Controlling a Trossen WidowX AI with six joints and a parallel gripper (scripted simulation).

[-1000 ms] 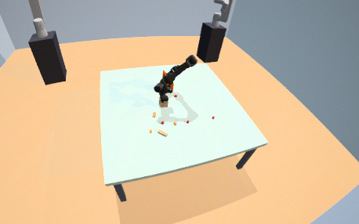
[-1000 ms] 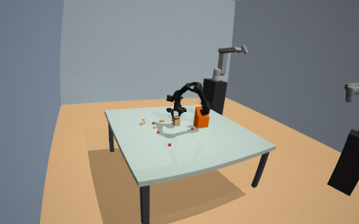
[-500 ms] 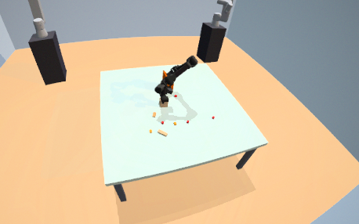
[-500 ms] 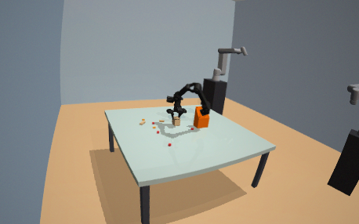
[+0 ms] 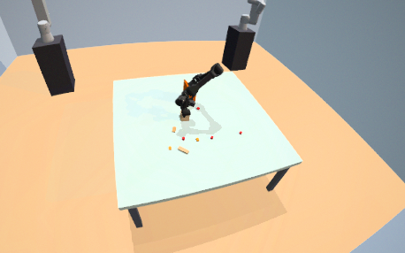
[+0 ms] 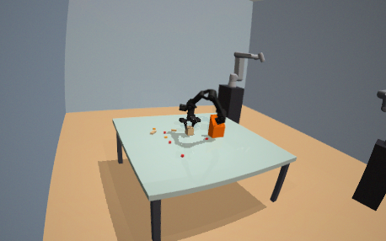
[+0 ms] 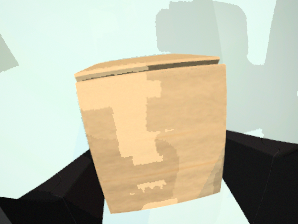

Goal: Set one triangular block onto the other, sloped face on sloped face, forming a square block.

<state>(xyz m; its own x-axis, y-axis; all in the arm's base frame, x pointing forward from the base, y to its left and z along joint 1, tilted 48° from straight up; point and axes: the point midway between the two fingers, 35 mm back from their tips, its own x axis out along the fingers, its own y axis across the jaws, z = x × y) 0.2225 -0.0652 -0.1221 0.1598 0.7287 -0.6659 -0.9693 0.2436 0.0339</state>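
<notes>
Now: gripper tip 10 mm to the left of the tan triangular block and 10 mm below it. Round my gripper tip: flat wooden bar 290 mm ahead, 120 mm to the right, 30 mm below.
</notes>
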